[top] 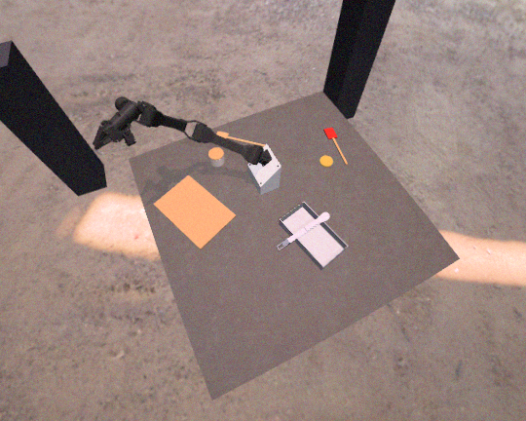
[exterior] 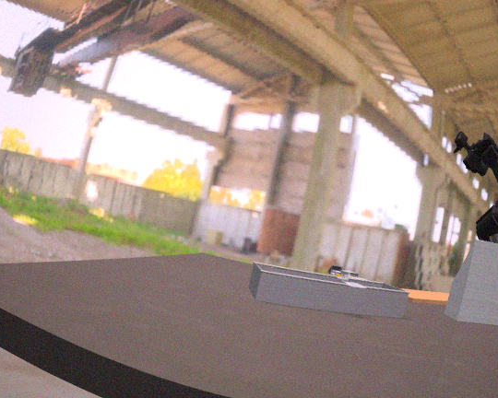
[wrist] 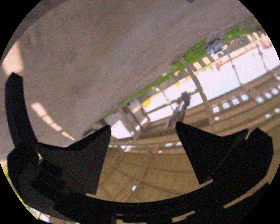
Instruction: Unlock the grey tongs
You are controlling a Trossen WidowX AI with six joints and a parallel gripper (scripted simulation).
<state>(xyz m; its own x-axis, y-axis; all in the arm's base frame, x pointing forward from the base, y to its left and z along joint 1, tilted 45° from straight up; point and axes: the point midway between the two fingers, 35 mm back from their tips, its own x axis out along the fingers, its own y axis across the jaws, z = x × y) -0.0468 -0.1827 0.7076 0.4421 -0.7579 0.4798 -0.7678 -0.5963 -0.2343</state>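
My gripper tip is 420 mm short of the roasting tin, 740 mm to the right of it and 500 mm above it. From my gripper tip the other things lie so: wooden board (70 mm ahead, 240 mm to the left, 520 mm below); yellow disc (40 mm ahead, 1010 mm to the left, 520 mm below); lidded jar (190 mm behind, 450 mm to the left, 490 mm below).
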